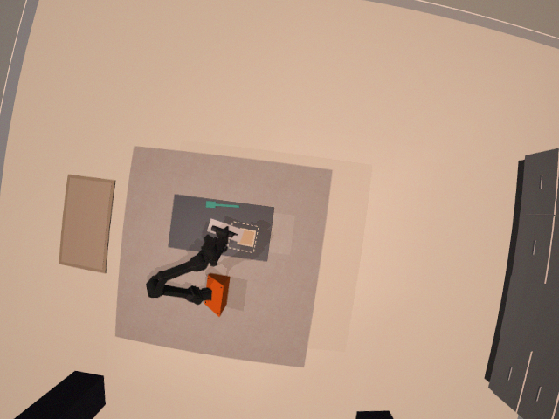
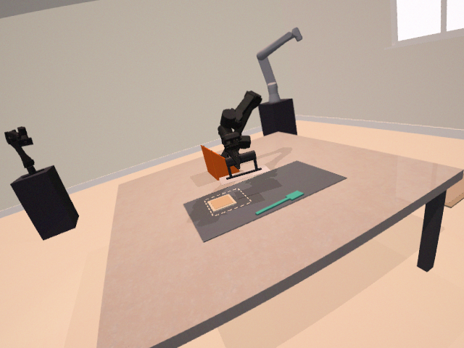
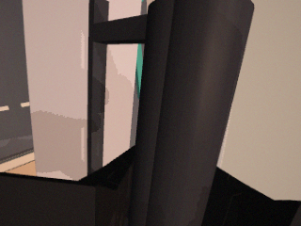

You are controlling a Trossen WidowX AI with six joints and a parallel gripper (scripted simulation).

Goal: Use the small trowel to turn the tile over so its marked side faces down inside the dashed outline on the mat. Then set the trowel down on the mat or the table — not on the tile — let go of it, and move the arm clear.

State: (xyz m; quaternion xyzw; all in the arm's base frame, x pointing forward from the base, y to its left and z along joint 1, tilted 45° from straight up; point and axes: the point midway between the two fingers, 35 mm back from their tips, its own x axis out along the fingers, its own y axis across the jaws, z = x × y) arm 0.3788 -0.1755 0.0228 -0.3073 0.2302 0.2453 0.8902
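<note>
Now: gripper tip 17 cm above the dark mat, 9 cm to the right of it and 2 cm past it. Also, from my gripper tip: cream tile (15 cm below, 9 cm to the right, 7 cm behind); then green trowel (15 cm below, 12 cm ahead, 10 cm to the left).
</note>
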